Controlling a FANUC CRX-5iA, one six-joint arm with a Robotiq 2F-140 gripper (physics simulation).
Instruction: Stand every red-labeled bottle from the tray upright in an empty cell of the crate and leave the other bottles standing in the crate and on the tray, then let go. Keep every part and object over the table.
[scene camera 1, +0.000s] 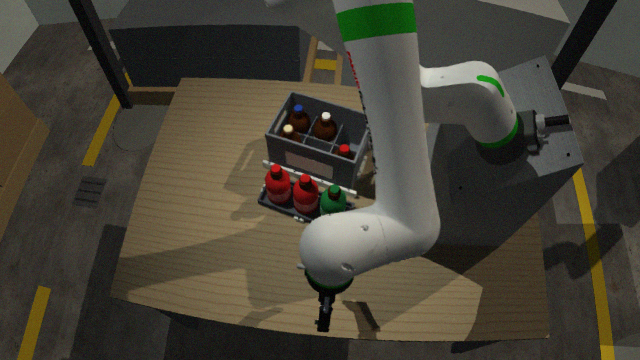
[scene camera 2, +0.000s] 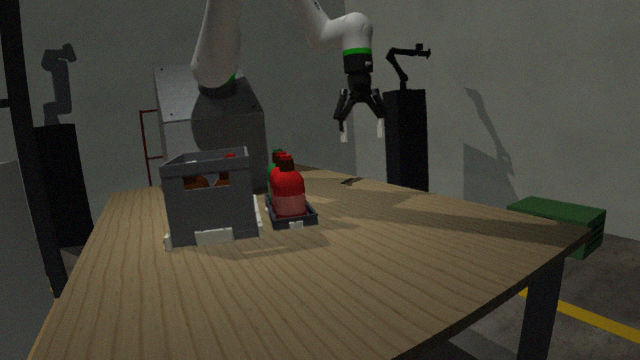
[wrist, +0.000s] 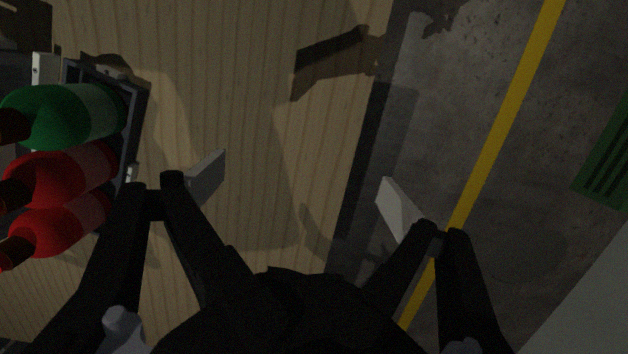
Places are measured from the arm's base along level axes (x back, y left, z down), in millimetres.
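Pixels of known places: gripper, fingertip midpoint: (scene camera 2: 363, 139) (wrist: 304, 177); arm's base, origin of the base link: (scene camera 1: 502, 139) (scene camera 2: 217, 88).
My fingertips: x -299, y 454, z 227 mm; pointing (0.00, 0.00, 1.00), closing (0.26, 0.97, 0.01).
For each thing: its top centre in the pictures, then the offset to it from my fingertips.
- green bottle, middle of its top: (scene camera 1: 334, 188) dx -83, dy -288, dz -5 mm
- grey crate, middle of its top: (scene camera 2: 234, 151) (scene camera 1: 318, 141) dx -174, dy -406, dz -20 mm
- red-capped bottle, middle of its top: (scene camera 1: 344, 147) dx -101, dy -420, dz -8 mm
Two red-labeled bottles, the outer one (scene camera 1: 278, 187) (scene camera 2: 287, 187) (wrist: 47, 232) and the middle one (scene camera 1: 306, 196) (wrist: 50, 180), stand upright in the tray (scene camera 1: 263, 199) (scene camera 2: 280, 223) (wrist: 135, 120). A green bottle (scene camera 1: 333, 201) (wrist: 60, 117) stands beside them. The grey crate (scene camera 1: 277, 150) (scene camera 2: 210, 210) holds brown bottles with blue (scene camera 1: 298, 120), white (scene camera 1: 325, 129) and cream (scene camera 1: 288, 132) caps, and a red-capped bottle (scene camera 1: 344, 151). Its front middle and back right cells look empty. My gripper (scene camera 1: 324, 326) (scene camera 2: 362, 131) (wrist: 304, 177) is open and empty, pointing down high near the table's front edge, away from the tray.
White rails (scene camera 1: 310, 179) lie between the crate and tray. The robot's base pedestal (scene camera 2: 227, 135) stands beside the table. The table's front edge (wrist: 352, 185) shows between my fingers in the wrist view, with floor beyond. A green box (scene camera 2: 555, 212) is on the floor.
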